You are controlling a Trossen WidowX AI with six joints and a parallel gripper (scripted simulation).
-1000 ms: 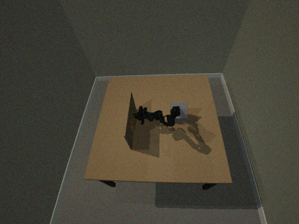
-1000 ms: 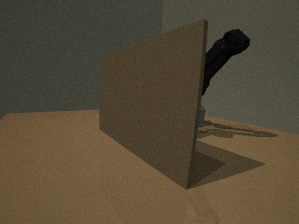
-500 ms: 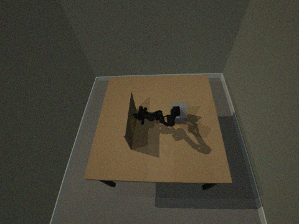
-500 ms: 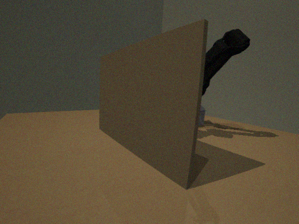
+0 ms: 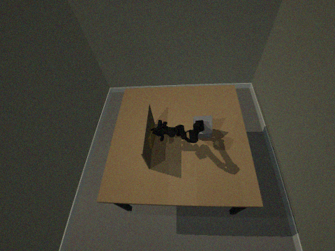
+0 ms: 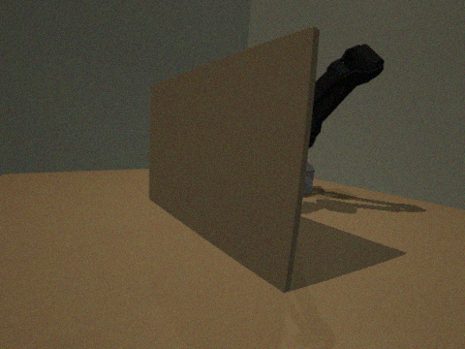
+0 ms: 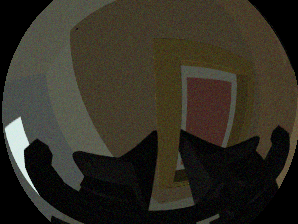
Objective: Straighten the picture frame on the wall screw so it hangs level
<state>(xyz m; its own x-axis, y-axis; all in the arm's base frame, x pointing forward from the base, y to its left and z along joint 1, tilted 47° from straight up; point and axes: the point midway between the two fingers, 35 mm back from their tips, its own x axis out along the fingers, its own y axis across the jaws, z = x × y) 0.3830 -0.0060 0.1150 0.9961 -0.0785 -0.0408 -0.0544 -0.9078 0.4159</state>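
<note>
The picture frame lies 5 cm below my gripper tip, 2 cm to the left of it and 1 cm ahead of it. Also, from my gripper tip: brown wall panel (6 cm below, 2 cm ahead, 1 cm to the left).
</note>
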